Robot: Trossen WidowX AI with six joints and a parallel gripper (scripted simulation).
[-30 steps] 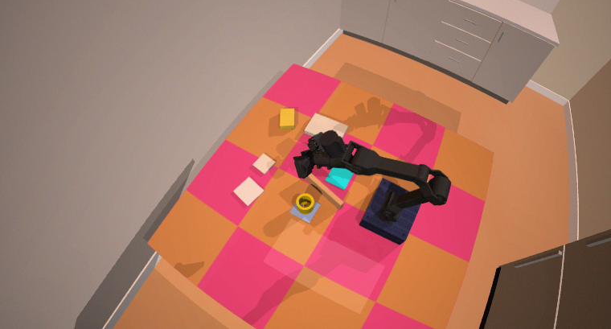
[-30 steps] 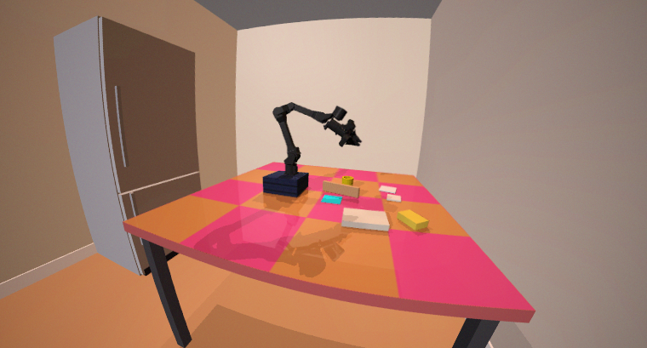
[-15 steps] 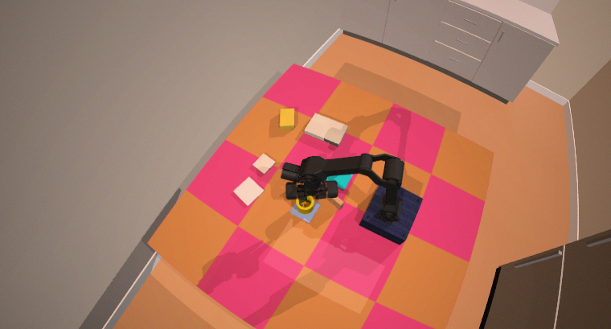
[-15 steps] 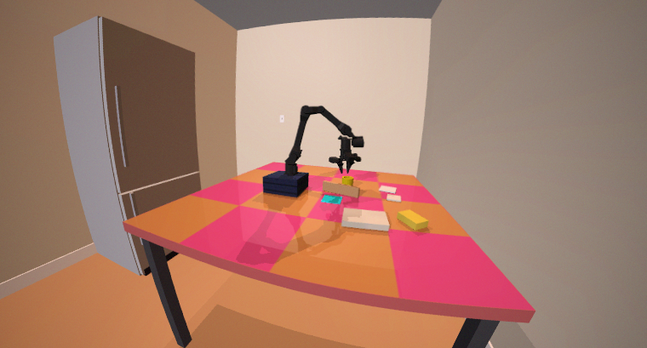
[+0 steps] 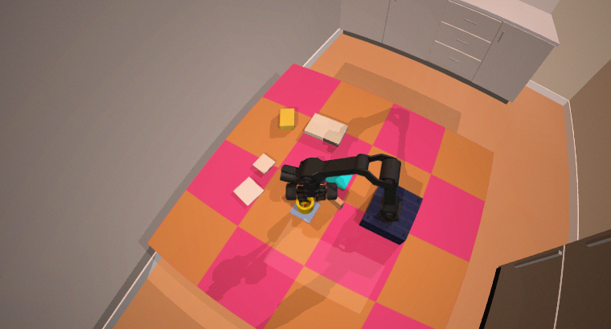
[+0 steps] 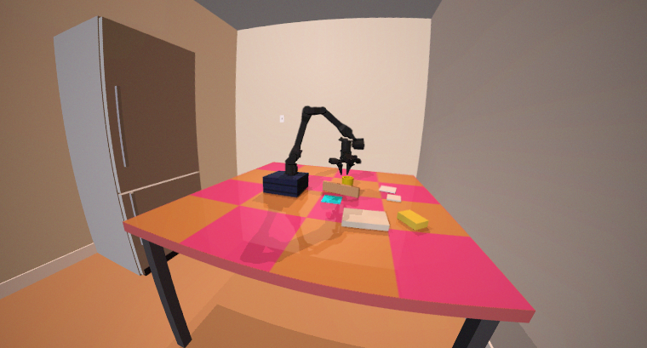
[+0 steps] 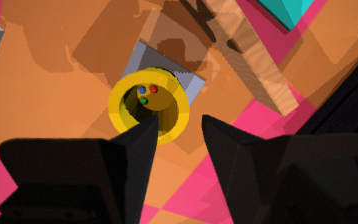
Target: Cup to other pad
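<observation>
Right now the yellow cup is 2 cm ahead of my gripper tip, 1 cm to the left of it and 5 cm below it. The rest, counted from my gripper tip: cyan pad (3 cm behind, 19 cm to the right, 10 cm below); pale blue pad (2 cm ahead, 2 cm to the left, 10 cm below); wooden bar (9 cm to the right, 7 cm below).
</observation>
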